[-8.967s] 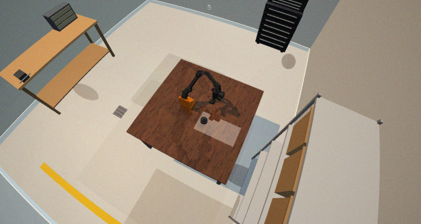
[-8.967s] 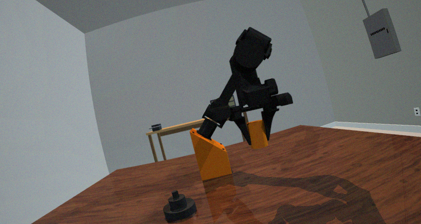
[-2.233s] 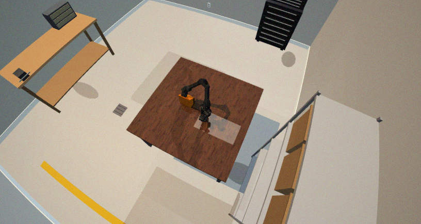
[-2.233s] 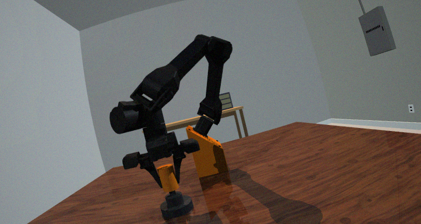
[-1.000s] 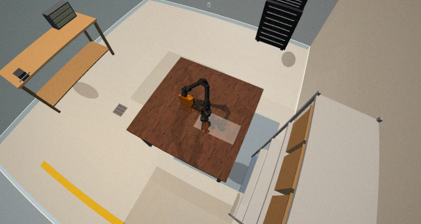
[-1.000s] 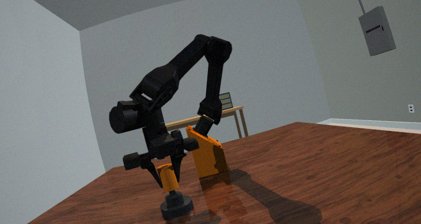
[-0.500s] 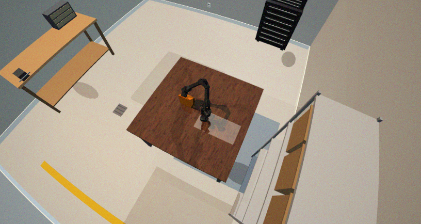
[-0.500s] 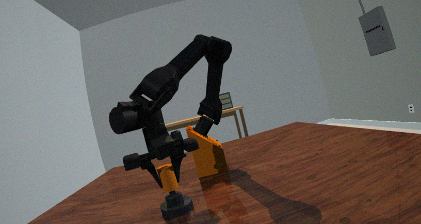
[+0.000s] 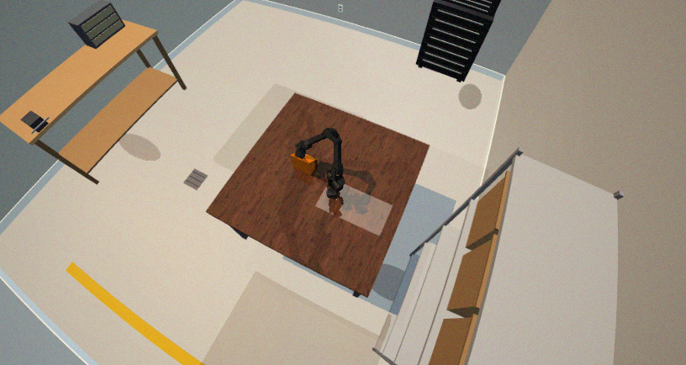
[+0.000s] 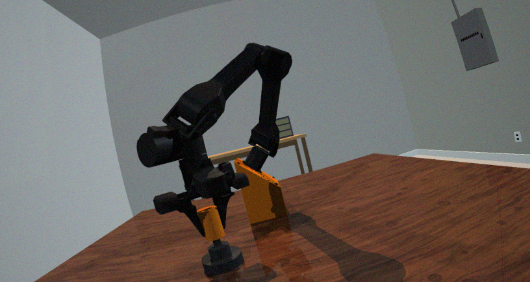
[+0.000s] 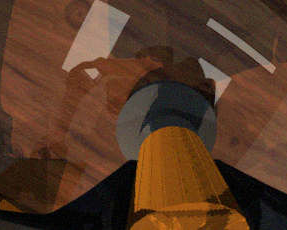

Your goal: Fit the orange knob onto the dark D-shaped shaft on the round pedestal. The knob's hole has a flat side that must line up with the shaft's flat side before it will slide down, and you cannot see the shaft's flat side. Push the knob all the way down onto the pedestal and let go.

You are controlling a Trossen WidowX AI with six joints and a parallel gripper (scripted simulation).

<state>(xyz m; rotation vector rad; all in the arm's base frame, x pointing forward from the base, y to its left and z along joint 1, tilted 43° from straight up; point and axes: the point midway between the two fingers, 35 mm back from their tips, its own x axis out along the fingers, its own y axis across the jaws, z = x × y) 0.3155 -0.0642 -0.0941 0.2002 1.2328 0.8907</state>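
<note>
The orange knob is 2 cm above my gripper tip. Also, from my gripper tip: dark pedestal: 4 cm below.
</note>
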